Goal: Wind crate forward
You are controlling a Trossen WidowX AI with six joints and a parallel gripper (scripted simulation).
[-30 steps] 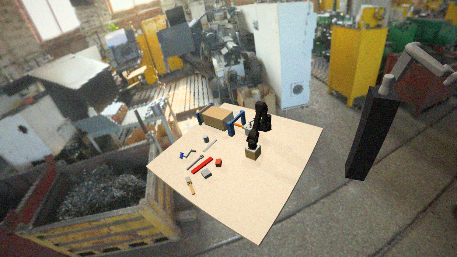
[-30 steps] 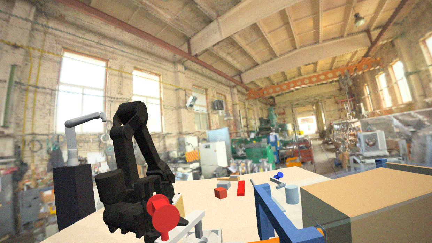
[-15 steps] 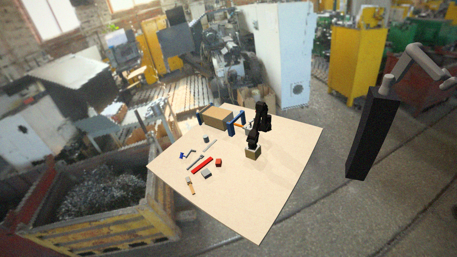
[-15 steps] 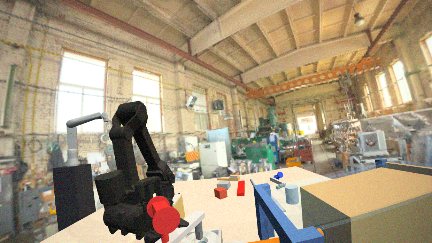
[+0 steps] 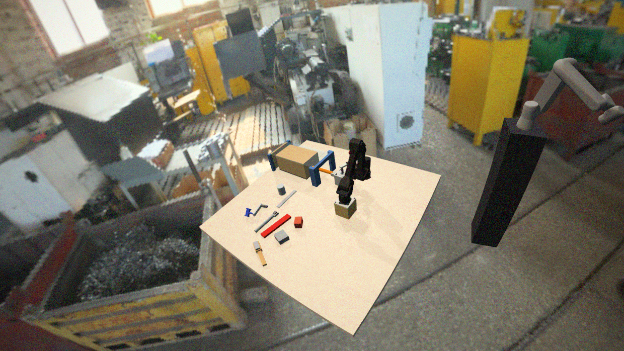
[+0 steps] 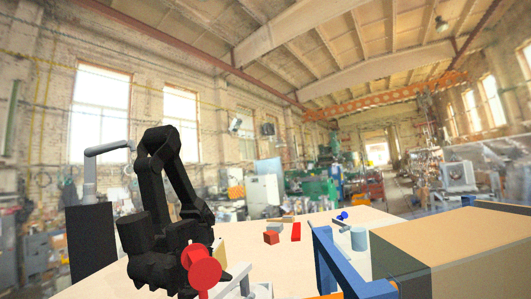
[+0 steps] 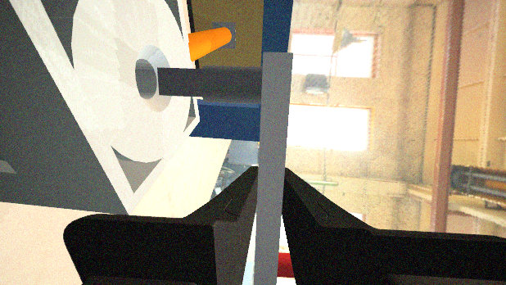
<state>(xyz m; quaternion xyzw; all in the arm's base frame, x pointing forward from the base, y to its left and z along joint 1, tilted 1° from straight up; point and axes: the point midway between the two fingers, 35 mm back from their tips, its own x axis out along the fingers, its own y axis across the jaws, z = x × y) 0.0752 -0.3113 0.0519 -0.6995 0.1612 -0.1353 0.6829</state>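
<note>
Right now my gripper tip is 40 mm to the left of the red knob, 40 mm below it and 30 mm past it. Round my gripper tip: red-knobbed winch handle: 20 mm behind, 10 mm to the right, 10 mm above; then blue steel frame: 170 mm ahead, 40 mm below, 10 mm to the left; then grey winch: 120 mm below, 40 mm to the left.
</note>
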